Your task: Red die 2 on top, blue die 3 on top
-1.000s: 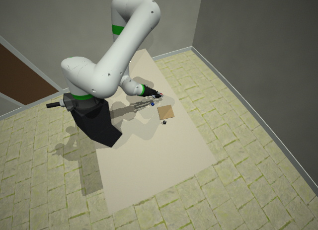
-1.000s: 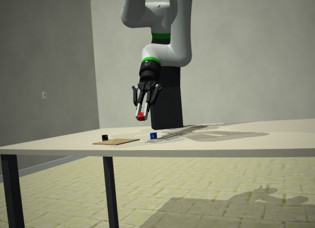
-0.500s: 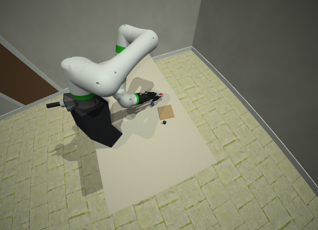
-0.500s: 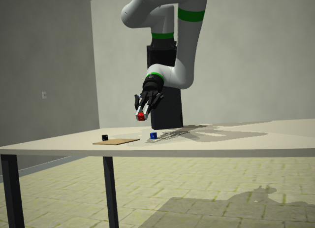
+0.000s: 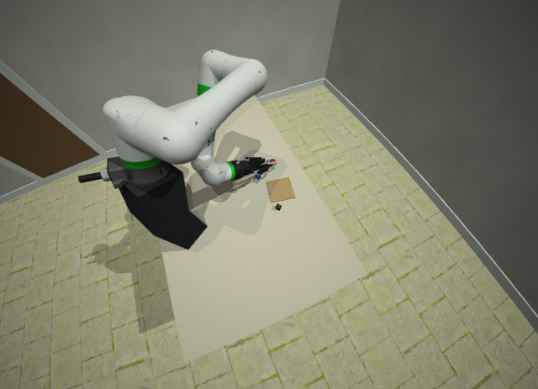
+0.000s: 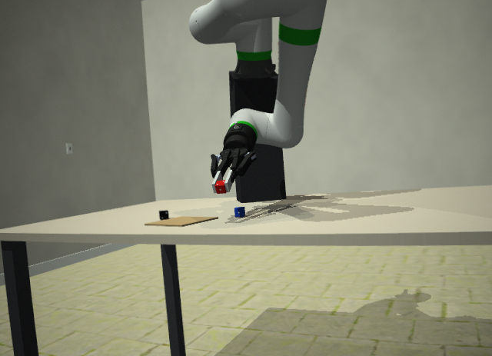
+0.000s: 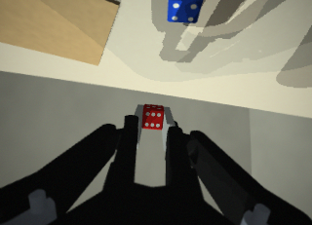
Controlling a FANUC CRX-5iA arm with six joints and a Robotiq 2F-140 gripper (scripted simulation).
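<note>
The blue die is 80 mm behind my hand, 10 mm to the left of it and 90 mm below it. Also, from my hand: red die (20 mm ahead, 10 mm below); then black die (70 mm behind, 230 mm to the right, 90 mm below); then brown mat (10 mm behind, 130 mm to the right, 100 mm below).
</note>
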